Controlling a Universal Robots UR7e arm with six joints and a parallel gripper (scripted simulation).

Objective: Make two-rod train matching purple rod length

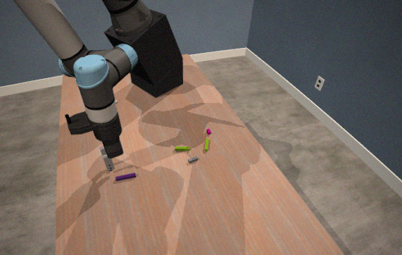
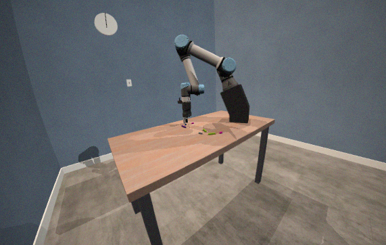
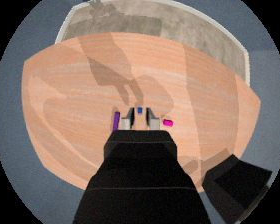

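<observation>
The blue rod lies 3 cm below my hand. From my hand the other things lie so: purple rod: 4 cm ahead, 5 cm to the left, 3 cm below; then grey rod: 2 cm ahead, 26 cm to the left, 3 cm below.
</observation>
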